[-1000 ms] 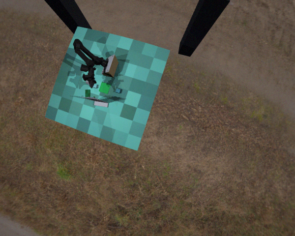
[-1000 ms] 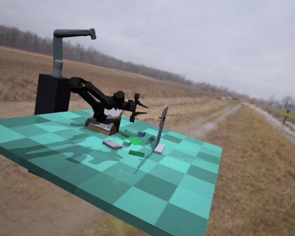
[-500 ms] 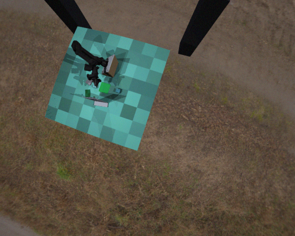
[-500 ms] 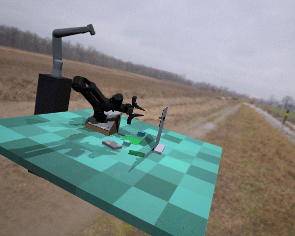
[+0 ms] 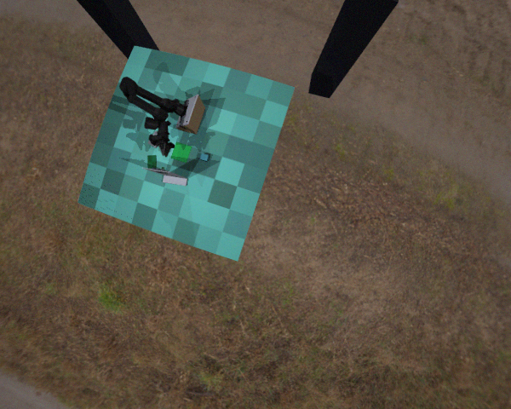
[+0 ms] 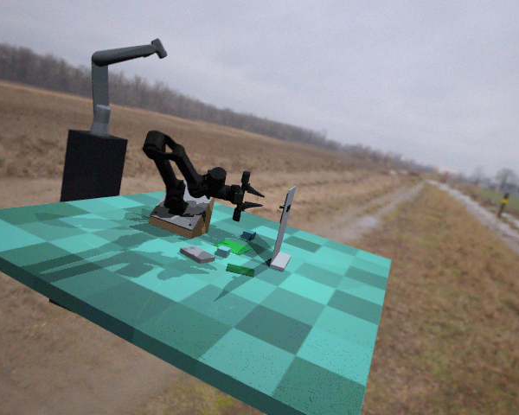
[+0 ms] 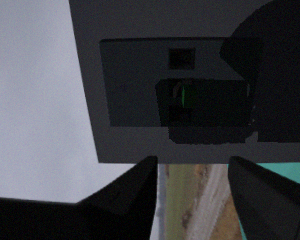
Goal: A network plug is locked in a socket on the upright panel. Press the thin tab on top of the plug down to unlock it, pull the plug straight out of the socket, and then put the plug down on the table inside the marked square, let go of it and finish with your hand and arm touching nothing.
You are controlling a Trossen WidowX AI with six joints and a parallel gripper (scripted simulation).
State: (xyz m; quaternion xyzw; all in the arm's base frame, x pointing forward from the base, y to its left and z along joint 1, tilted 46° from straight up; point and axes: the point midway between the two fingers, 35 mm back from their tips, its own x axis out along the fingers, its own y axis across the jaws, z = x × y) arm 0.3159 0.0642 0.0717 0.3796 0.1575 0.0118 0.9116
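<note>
Now: the green marked square 80 mm behind my gripper tip and 210 mm below it. Also, from my gripper tip: dark blue cube: 70 mm behind, 180 mm to the left, 200 mm below; dark green patch: 20 mm ahead, 200 mm to the right, 210 mm below; pale teal cube: 80 mm behind, 110 mm to the right, 200 mm below.
</note>
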